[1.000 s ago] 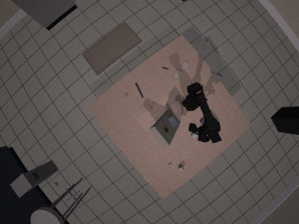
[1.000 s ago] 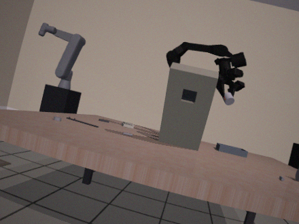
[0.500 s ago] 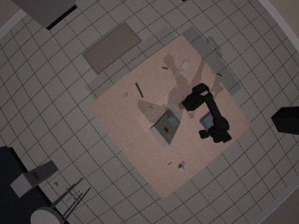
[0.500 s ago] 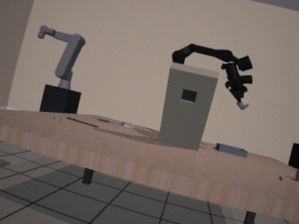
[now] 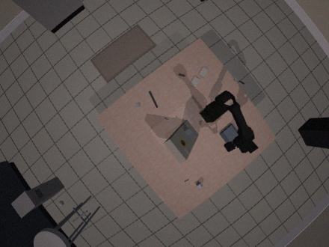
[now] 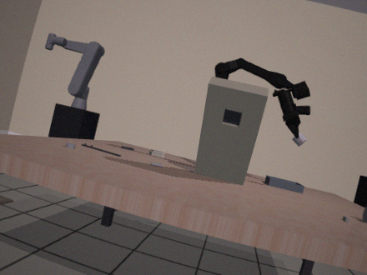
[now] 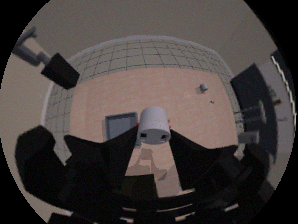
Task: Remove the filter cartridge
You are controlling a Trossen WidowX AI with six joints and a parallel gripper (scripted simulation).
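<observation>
My gripper tip is 210 mm above the blue-grey tray and 120 mm past it. From my gripper tip the other things lie so: grey service panel (270 mm ahead, 260 mm to the right, 60 mm below); round filter cartridge (right at my gripper tip).
</observation>
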